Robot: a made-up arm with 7 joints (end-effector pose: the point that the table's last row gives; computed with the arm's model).
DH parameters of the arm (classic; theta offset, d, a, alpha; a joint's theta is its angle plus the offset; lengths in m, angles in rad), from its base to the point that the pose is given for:
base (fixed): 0.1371 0 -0.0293 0
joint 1: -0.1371 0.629 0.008 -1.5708
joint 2: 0 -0.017 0 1.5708
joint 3: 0 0.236 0.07 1.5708
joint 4: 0 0.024 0.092 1.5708
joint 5: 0 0.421 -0.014 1.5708
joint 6: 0 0.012 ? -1.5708
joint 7: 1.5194 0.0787 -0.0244 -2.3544
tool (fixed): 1.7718 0.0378 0 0
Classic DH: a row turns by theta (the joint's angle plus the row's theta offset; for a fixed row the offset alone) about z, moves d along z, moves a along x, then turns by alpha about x.
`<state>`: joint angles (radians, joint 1 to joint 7).
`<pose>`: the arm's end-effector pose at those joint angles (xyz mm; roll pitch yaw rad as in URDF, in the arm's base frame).
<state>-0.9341 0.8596 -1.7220 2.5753 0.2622 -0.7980 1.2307</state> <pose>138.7 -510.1 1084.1 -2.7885 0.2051 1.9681</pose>
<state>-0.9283 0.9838 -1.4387 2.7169 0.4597 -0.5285 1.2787</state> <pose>237.8 -544.4 1018.5 3.0167 0.0171 2.1746</pose>
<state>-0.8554 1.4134 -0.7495 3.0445 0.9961 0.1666 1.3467</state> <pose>430.7 -562.2 792.0 1.5312 -0.2690 3.0554</pose>
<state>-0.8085 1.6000 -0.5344 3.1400 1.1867 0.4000 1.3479</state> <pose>477.1 -544.6 685.6 1.0255 -0.1367 -2.8947</pose>
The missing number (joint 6, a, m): 0.049
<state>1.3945 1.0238 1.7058 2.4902 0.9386 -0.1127 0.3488</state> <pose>-147.9 618.7 1004.1 1.1904 0.8201 -0.1935</pose>
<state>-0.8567 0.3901 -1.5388 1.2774 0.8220 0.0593 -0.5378</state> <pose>-400.4 -445.8 807.7 -2.4807 -1.0010 0.0387</pose>
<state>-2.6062 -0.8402 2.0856 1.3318 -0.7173 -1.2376 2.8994</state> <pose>472.9 -137.9 645.4 1.2897 -0.1619 -1.9102</pose>
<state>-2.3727 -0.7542 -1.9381 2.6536 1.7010 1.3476 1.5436</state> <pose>221.2 508.9 1138.9 1.9973 0.9039 1.5615</pose>
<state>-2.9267 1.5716 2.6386 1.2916 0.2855 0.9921 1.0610</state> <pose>-159.5 -269.2 1141.1 1.8110 0.1122 -2.0793</pose>
